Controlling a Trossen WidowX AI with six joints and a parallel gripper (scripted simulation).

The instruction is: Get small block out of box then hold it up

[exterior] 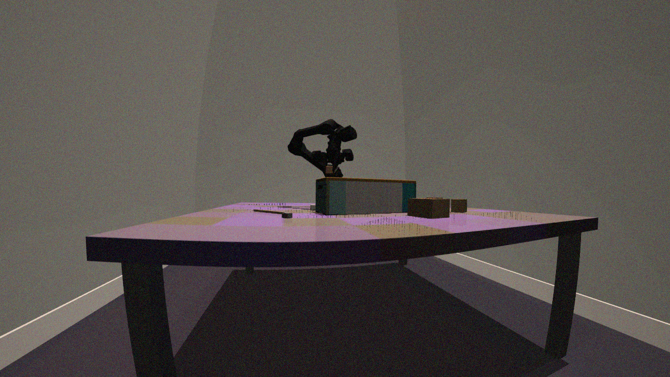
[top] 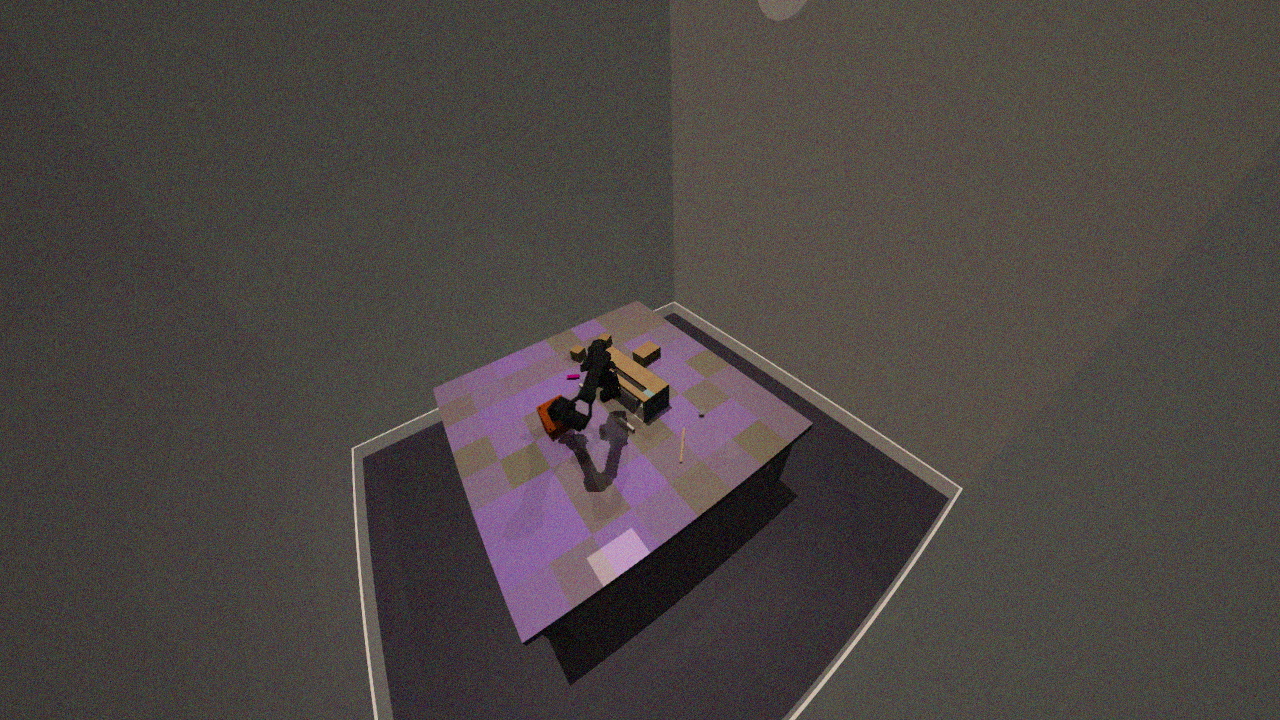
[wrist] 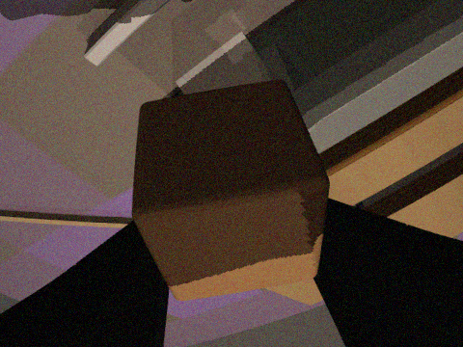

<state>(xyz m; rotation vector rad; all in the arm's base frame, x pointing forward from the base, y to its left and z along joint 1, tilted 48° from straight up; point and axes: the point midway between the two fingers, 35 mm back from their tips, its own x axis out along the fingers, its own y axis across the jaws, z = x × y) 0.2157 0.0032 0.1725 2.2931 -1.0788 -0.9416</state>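
Now: the brown block 1 cm behind my gripper tip and 1 cm to the left of it. From my gripper tip the other things lie so: pink piece: 6 cm behind, 39 cm to the left, 17 cm below; thin stick: 12 cm ahead, 25 cm to the right, 17 cm below.
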